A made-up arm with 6 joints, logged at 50 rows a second.
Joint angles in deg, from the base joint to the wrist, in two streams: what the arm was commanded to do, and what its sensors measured. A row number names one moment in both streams.
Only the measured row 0 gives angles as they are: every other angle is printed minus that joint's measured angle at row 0.
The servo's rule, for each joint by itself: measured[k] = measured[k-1] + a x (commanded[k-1-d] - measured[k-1]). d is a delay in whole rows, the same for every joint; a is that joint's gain. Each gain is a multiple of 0.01, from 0.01 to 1. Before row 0 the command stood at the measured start. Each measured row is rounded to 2 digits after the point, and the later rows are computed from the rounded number. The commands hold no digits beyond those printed.
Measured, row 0:
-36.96, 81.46, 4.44, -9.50, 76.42, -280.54
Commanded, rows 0 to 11:
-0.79, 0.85, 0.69, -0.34, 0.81, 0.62
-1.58, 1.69, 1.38, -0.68, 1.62, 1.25
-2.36, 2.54, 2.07, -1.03, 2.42, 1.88
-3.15, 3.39, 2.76, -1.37, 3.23, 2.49
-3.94, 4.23, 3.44, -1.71, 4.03, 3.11
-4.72, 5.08, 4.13, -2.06, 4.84, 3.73
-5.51, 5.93, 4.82, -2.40, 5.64, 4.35
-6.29, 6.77, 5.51, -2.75, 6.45, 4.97
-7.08, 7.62, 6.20, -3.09, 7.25, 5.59
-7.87, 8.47, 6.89, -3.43, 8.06, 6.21
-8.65, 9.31, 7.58, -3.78, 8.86, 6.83
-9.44, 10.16, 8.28, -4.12, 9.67, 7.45
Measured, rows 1 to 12:
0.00, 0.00, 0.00, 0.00, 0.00, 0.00
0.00, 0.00, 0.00, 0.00, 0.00, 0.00
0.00, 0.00, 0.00, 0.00, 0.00, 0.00
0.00, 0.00, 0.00, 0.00, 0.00, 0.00
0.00, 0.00, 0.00, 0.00, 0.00, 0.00
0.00, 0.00, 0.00, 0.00, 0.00, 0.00
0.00, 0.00, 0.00, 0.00, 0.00, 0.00
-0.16, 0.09, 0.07, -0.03, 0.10, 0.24
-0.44, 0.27, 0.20, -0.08, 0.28, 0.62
-0.82, 0.52, 0.39, -0.16, 0.54, 1.10
-1.29, 0.84, 0.63, -0.26, 0.86, 1.63
-1.82, 1.21, 0.91, -0.38, 1.24, 2.19
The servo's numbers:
d 7
a 0.20 0.11 0.10 0.08 0.12 0.38

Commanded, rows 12 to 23:
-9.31, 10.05, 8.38, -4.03, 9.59, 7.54
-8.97, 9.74, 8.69, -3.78, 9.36, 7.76
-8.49, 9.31, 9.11, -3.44, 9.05, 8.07
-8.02, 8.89, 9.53, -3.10, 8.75, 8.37
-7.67, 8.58, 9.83, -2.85, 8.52, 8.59
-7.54, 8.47, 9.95, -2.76, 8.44, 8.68
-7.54, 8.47, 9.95, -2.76, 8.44, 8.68
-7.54, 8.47, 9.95, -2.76, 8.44, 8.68
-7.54, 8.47, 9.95, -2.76, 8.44, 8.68
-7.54, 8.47, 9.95, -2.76, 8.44, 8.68
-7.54, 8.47, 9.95, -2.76, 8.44, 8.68
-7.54, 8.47, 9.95, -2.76, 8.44, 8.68
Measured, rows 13 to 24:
-2.40, 1.64, 1.23, -0.51, 1.67, 2.78
-3.02, 2.11, 1.59, -0.66, 2.15, 3.38
-3.67, 2.62, 1.98, -0.83, 2.67, 3.98
-4.35, 3.17, 2.40, -1.01, 3.22, 4.59
-5.05, 3.75, 2.85, -1.20, 3.80, 5.21
-5.77, 4.36, 3.32, -1.41, 4.41, 5.83
-6.50, 5.00, 3.82, -1.63, 5.04, 6.45
-7.06, 5.56, 4.28, -1.82, 5.59, 6.86
-7.44, 6.02, 4.72, -1.98, 6.04, 7.20
-7.65, 6.38, 5.16, -2.10, 6.40, 7.53
-7.72, 6.66, 5.60, -2.18, 6.68, 7.85
-7.71, 6.87, 6.02, -2.23, 6.90, 8.13

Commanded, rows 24 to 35:
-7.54, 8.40, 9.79, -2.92, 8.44, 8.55
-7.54, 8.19, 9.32, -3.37, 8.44, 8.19
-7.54, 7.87, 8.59, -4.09, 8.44, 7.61
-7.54, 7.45, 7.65, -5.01, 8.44, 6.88
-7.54, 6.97, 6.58, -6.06, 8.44, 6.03
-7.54, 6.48, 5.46, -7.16, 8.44, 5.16
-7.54, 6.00, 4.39, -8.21, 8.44, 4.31
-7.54, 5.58, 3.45, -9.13, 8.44, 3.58
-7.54, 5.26, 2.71, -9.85, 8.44, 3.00
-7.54, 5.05, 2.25, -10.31, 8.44, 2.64
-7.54, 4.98, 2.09, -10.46, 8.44, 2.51
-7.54, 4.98, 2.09, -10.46, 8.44, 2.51
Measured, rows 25 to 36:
-7.68, 7.05, 6.41, -2.27, 7.08, 8.34
-7.65, 7.21, 6.76, -2.31, 7.24, 8.47
-7.63, 7.35, 7.08, -2.35, 7.38, 8.55
-7.61, 7.47, 7.37, -2.38, 7.51, 8.60
-7.60, 7.58, 7.63, -2.41, 7.62, 8.63
-7.59, 7.68, 7.86, -2.44, 7.72, 8.65
-7.58, 7.77, 8.07, -2.47, 7.81, 8.66
-7.57, 7.84, 8.24, -2.51, 7.89, 8.62
-7.56, 7.88, 8.35, -2.58, 7.96, 8.46
-7.56, 7.88, 8.37, -2.70, 8.02, 8.14
-7.56, 7.83, 8.30, -2.88, 8.07, 7.66
-7.56, 7.74, 8.13, -3.13, 8.11, 7.04

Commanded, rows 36 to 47:
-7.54, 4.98, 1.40, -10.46, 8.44, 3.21
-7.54, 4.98, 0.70, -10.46, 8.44, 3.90
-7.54, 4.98, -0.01, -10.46, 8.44, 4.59
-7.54, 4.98, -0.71, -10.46, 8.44, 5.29
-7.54, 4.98, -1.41, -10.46, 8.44, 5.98
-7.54, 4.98, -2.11, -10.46, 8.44, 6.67
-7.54, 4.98, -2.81, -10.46, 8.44, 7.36
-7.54, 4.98, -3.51, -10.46, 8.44, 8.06
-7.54, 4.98, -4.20, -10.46, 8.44, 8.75
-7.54, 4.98, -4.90, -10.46, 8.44, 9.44
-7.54, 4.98, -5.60, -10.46, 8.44, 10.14
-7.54, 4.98, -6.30, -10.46, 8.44, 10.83
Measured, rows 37 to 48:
-7.56, 7.60, 7.86, -3.45, 8.15, 6.33
-7.56, 7.42, 7.51, -3.83, 8.18, 5.56
-7.56, 7.22, 7.10, -4.25, 8.21, 4.81
-7.56, 7.00, 6.66, -4.70, 8.24, 4.12
-7.56, 6.79, 6.22, -5.15, 8.26, 3.56
-7.56, 6.59, 5.81, -5.57, 8.28, 3.16
-7.56, 6.41, 5.44, -5.96, 8.30, 2.91
-7.56, 6.25, 5.04, -6.32, 8.32, 3.02
-7.56, 6.11, 4.61, -6.65, 8.33, 3.35
-7.56, 5.99, 4.15, -6.95, 8.34, 3.82
-7.56, 5.88, 3.66, -7.23, 8.35, 4.38
-7.56, 5.78, 3.15, -7.49, 8.36, 4.99

